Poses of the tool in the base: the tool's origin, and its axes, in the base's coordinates. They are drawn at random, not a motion.
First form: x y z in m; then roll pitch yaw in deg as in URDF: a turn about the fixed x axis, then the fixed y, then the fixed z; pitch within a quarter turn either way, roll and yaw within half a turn.
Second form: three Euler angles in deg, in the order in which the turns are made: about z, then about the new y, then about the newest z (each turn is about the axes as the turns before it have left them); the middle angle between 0 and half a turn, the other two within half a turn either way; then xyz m. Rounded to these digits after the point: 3 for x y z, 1 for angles.
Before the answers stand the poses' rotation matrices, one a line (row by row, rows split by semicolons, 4 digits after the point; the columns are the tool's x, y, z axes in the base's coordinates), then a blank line. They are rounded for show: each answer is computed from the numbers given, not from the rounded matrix.
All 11 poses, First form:
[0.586 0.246 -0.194 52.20 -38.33 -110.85]
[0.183 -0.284 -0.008 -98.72 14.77 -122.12]
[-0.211 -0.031 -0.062 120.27 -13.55 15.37]
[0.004 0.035 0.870 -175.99 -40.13 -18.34]
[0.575 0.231 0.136 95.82 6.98 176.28]
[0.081 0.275 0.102 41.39 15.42 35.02]
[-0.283 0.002 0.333 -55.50 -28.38 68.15]
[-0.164 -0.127 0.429 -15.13 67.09 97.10]
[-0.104 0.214 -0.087 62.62 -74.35 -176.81]
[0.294 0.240 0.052 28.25 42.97 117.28]
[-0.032 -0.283 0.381 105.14 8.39 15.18]
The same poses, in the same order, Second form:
-0.2792 0.7472 -0.6031; -0.7331 0.2398 0.6365; 0.6202 0.6198 0.4808
-0.5141 0.0056 0.8577; -0.8190 0.2940 -0.4928; -0.2549 -0.9558 -0.1466
0.9374 -0.0615 0.3428; 0.2577 -0.5397 -0.8015; 0.2343 0.8396 -0.4900
0.7257 -0.2711 0.6323; -0.2406 -0.9611 -0.1359; 0.6445 -0.0535 -0.7627
-0.9905 -0.1141 0.0768; 0.0644 0.1090 0.9919; -0.1215 0.9875 -0.1007
0.7895 -0.2866 0.5428; 0.5532 0.7153 -0.4270; -0.2659 0.6374 0.7232
0.3274 -0.3799 -0.8651; 0.8166 0.5744 0.0568; 0.4753 -0.7251 0.4983
-0.0481 -0.9282 -0.3689; 0.3863 -0.3579 0.8501; -0.9211 -0.1016 0.3758
-0.2693 0.8793 0.3927; -0.0150 -0.4116 0.9112; 0.9629 0.2395 0.1241
-0.3354 -0.9308 0.1455; 0.6503 -0.1170 0.7506; -0.6816 0.3463 0.6446
0.9548 0.2043 0.2160; 0.2590 -0.2152 -0.9416; -0.1459 0.9550 -0.2584

[133.5 61.3 135.0 0.586 0.246 -0.194]
[-29.9 98.4 -75.1 0.183 -0.284 -0.008]
[-66.8 119.3 105.6 -0.211 -0.031 -0.062]
[-12.1 139.7 -175.3 0.004 0.035 0.870]
[85.6 95.8 83.0 0.575 0.231 0.136]
[-38.2 43.7 67.4 0.081 0.275 0.102]
[176.2 60.1 -123.2 -0.283 0.002 0.333]
[113.5 67.9 -6.3 -0.164 -0.127 0.429]
[66.7 82.9 166.0 -0.104 0.214 -0.087]
[79.0 49.9 26.9 0.294 0.240 0.052]
[-77.1 105.0 81.3 -0.032 -0.283 0.381]

